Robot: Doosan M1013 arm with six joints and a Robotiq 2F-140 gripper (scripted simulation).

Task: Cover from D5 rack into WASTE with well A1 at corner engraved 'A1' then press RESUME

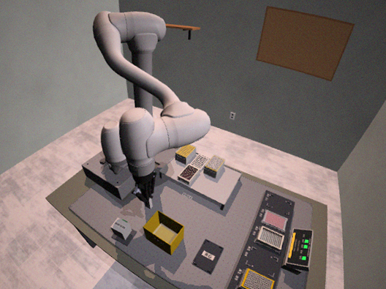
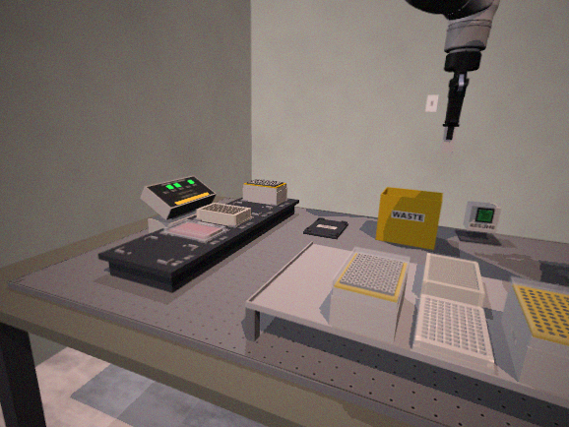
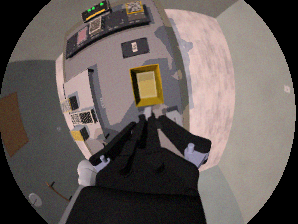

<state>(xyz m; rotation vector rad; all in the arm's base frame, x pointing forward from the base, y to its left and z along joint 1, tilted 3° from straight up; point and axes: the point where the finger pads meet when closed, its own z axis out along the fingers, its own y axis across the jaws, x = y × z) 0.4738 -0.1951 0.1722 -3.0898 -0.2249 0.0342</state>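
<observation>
Now: hand 120 mm past the resume key, 80 mm to the left of it and 200 mm above it. Also, from my hand: shelf 10 mm behind, 460 mm to the left, 230 mm below; yellow waste bin 70 mm ahead, 10 mm to the left, 240 mm below; regrip nest 290 mm ahead, 60 mm to the left, 280 mm below.
</observation>
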